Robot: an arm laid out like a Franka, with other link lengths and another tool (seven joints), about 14 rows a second.
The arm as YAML. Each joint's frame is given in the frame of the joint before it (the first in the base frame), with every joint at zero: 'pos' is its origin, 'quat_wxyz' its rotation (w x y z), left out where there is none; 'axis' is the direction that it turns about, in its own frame. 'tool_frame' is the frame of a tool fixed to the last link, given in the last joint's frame.
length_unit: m
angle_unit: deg
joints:
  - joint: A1
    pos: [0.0, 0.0, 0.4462]
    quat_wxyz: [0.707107, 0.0, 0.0, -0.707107]
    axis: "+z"
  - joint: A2
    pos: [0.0, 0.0, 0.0]
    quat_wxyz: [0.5, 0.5, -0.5, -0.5]
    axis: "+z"
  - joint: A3
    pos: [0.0, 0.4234, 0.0]
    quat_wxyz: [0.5, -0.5, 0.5, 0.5]
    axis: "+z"
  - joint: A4
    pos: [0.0, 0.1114, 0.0]
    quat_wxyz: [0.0, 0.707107, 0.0, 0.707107]
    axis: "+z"
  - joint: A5
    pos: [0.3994, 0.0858, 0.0]
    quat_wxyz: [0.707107, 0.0, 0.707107, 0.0]
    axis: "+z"
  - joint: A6
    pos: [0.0, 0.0, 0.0]
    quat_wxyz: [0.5, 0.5, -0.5, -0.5]
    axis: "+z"
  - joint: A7
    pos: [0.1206, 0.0, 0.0]
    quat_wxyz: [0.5, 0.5, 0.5, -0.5]
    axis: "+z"
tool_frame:
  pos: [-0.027, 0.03, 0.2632]
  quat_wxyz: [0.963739, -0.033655, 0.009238, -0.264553]
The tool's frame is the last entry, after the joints.
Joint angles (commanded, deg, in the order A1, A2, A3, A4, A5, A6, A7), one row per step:
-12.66, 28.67, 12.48, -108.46, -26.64, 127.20, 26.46
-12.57, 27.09, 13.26, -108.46, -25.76, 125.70, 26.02
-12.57, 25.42, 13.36, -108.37, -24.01, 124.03, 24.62
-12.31, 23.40, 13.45, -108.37, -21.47, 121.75, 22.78
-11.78, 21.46, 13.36, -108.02, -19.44, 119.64, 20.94
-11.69, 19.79, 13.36, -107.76, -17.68, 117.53, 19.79
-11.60, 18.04, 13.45, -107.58, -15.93, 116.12, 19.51
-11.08, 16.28, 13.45, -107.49, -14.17, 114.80, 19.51
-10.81, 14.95, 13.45, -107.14, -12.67, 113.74, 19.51
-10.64, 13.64, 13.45, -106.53, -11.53, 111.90, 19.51
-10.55, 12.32, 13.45, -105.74, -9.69, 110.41, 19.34
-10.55, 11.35, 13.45, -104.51, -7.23, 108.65, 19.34
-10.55, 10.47, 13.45, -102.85, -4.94, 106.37, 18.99
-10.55, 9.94, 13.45, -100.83, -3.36, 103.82, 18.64
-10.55, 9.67, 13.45, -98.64, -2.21, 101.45, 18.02
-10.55, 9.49, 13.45, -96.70, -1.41, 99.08, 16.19
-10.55, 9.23, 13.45, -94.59, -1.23, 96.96, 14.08
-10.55, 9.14, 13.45, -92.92, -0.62, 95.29, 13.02
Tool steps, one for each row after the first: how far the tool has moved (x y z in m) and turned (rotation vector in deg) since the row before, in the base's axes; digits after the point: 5 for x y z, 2 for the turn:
-0.00161, 0.00930, 0.01796, 0.23, -0.06, 0.26
-0.00366, 0.00147, 0.01801, 0.62, 0.29, -0.13
-0.00728, 0.00625, 0.01979, 1.12, 0.76, -0.03
-0.00397, 0.00723, 0.02197, 0.86, 0.30, 0.51
-0.00638, 0.00272, 0.01802, 0.76, 0.48, -0.26
-0.00443, 0.00494, 0.01947, 0.86, -0.38, -0.82
-0.00503, 0.00974, 0.01876, 0.88, -0.42, -0.67
-0.00273, 0.00650, 0.01619, 0.85, -0.52, -0.70
-0.00488, 0.00370, 0.01706, 0.49, -0.02, -0.67
-0.00295, 0.00577, 0.01863, 1.22, -0.48, -0.83
-0.00231, 0.00703, 0.01728, 1.88, -0.28, -1.31
-0.00219, 0.00702, 0.01932, 1.83, -0.09, -0.79
-0.00127, 0.00494, 0.01850, 1.31, 0.11, -0.39
0.00057, 0.00386, 0.01766, 1.06, -0.01, 0.14
-0.00045, 0.00324, 0.01456, 0.90, 0.29, 1.53
0.00131, 0.00103, 0.01790, 0.36, -0.25, 2.00
0.00032, 0.00259, 0.01263, 0.69, -0.07, 0.89

